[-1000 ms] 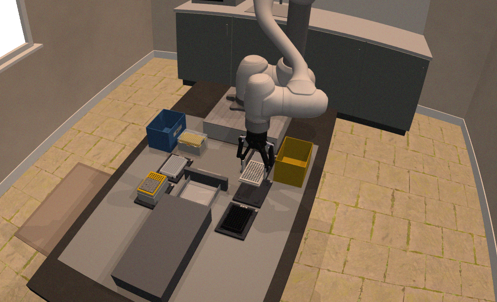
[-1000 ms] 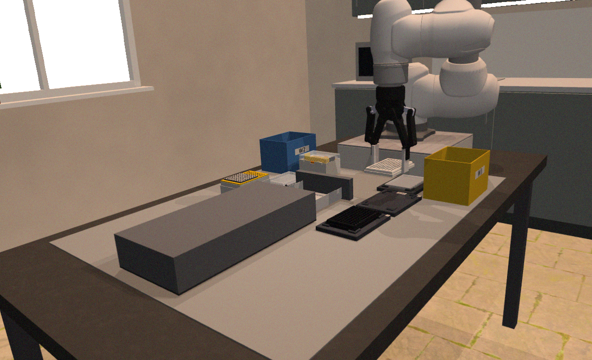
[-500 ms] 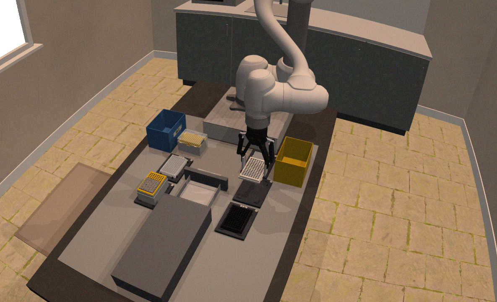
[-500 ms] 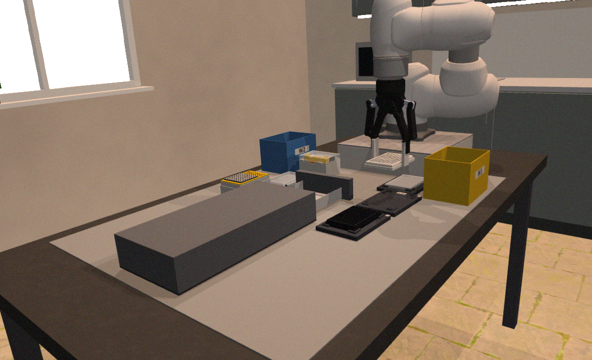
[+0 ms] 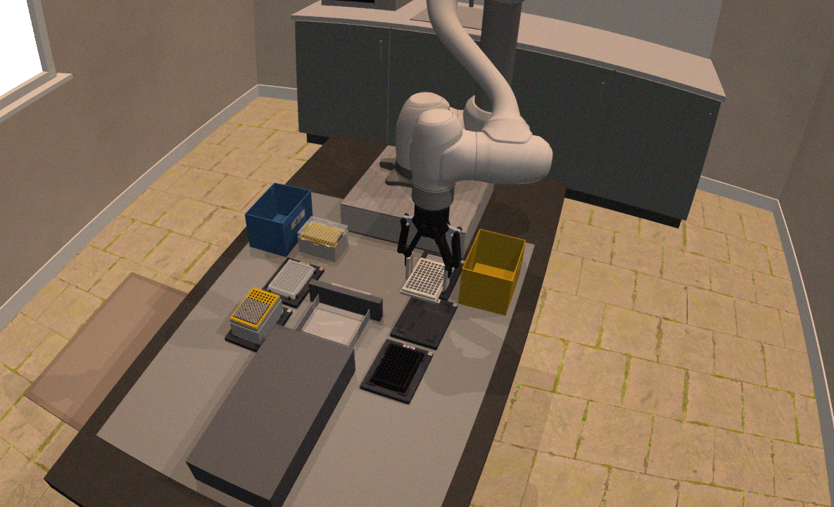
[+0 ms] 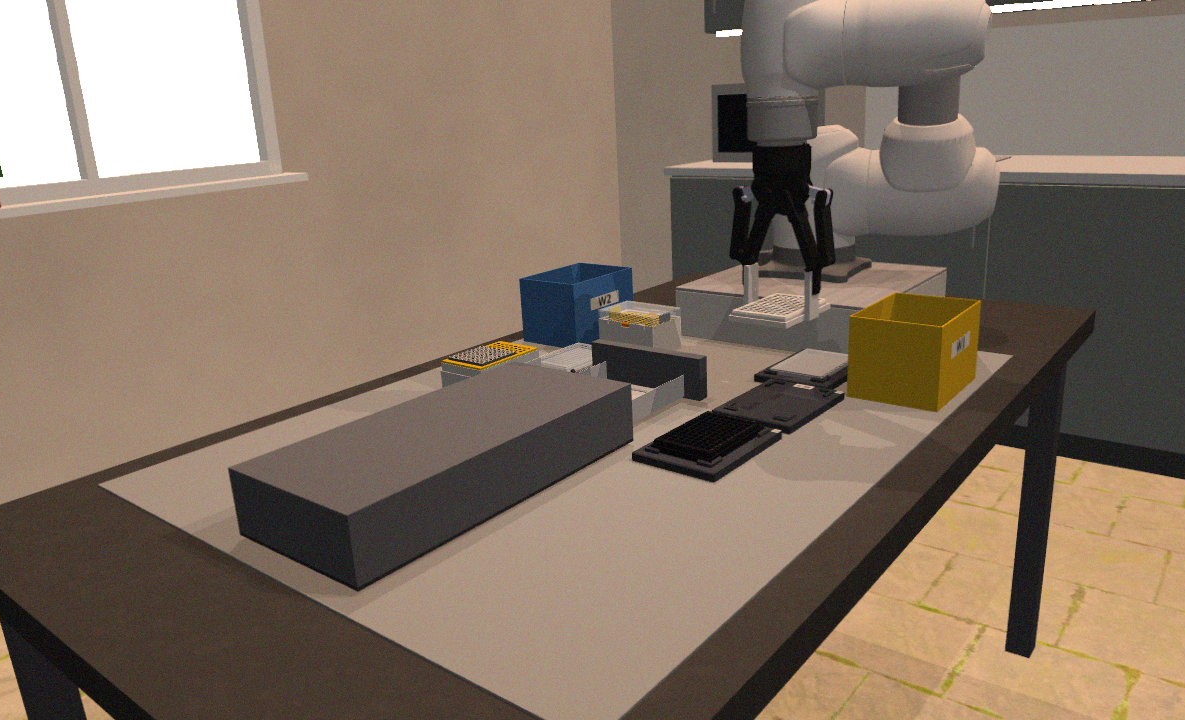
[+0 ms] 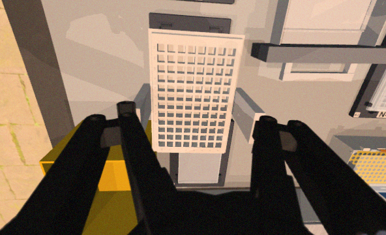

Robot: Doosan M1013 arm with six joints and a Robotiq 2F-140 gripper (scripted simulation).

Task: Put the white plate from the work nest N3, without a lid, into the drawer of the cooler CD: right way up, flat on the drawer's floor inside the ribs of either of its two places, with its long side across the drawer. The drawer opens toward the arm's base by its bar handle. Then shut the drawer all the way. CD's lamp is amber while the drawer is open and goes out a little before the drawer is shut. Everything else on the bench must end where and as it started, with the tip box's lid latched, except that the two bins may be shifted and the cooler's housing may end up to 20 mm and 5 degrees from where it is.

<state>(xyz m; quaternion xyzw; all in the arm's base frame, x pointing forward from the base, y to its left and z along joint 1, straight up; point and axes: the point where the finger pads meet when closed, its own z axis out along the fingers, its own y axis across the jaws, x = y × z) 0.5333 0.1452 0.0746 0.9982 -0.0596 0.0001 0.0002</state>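
Now: hand 13 cm short of the drawer, 21 cm to the left of it and 14 cm above it. The rest, counted from my hand: white plate (2 cm below); black plate (18 cm ahead, 2 cm to the right, 14 cm below); flat cover (17 cm behind, 1 cm to the right, 15 cm below).
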